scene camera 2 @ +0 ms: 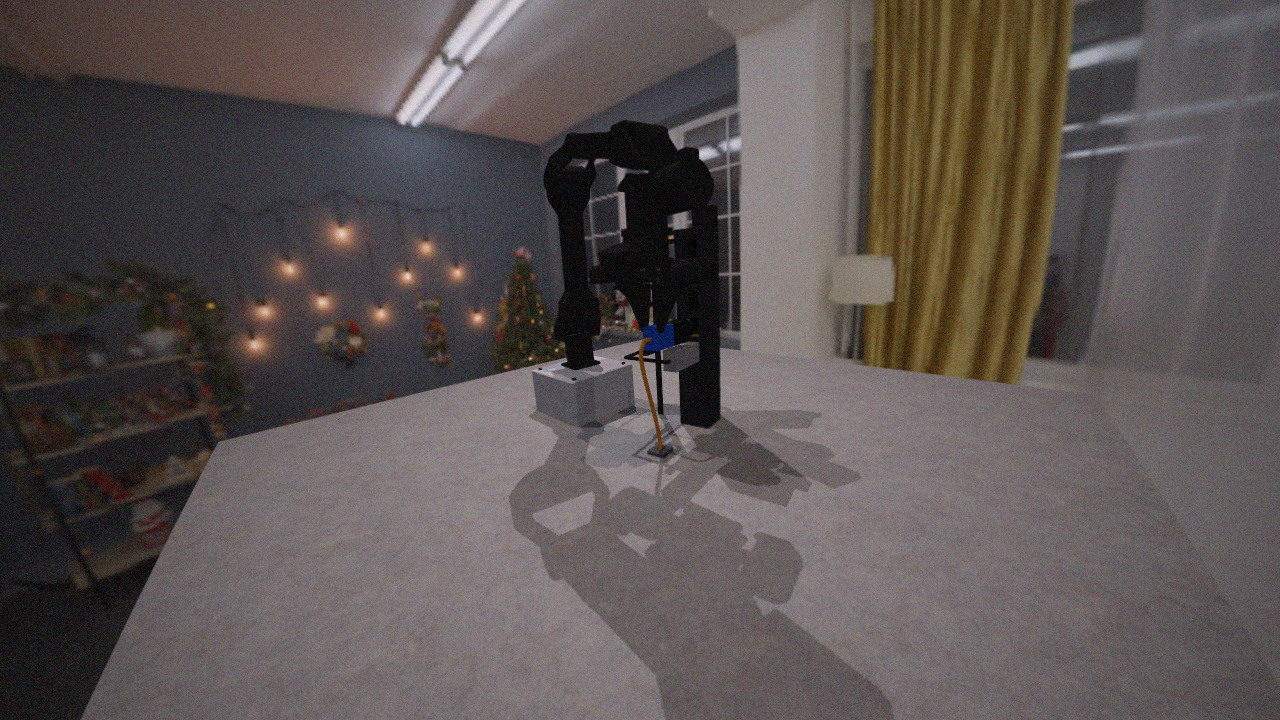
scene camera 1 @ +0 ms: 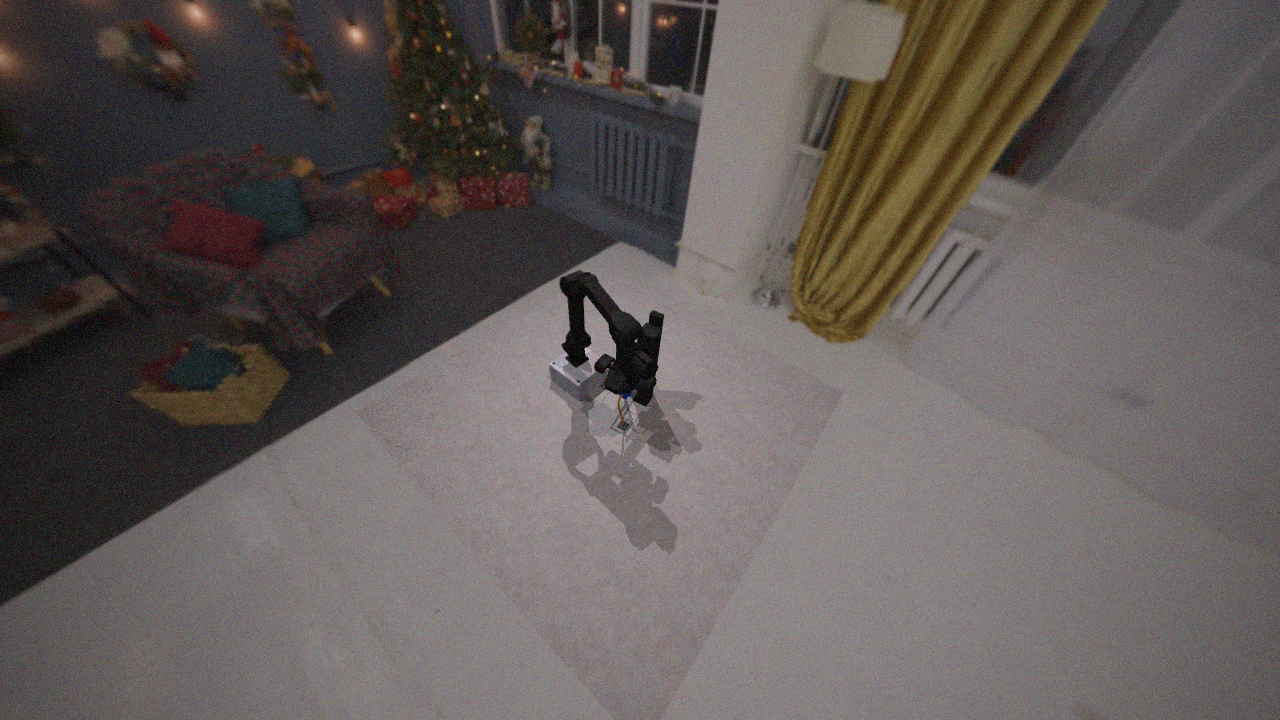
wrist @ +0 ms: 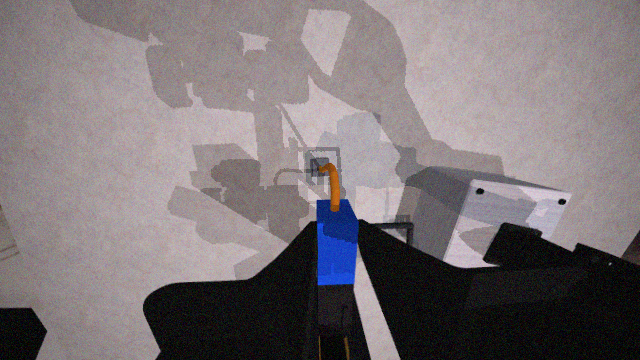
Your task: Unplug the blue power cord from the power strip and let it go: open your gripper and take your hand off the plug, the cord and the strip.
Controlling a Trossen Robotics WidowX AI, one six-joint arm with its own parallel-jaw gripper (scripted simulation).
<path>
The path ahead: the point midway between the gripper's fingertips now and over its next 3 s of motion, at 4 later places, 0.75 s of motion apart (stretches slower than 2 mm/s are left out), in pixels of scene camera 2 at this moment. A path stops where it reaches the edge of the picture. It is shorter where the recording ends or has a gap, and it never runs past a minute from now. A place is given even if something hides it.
My gripper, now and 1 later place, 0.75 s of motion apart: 652, 332; 635, 329
</path>
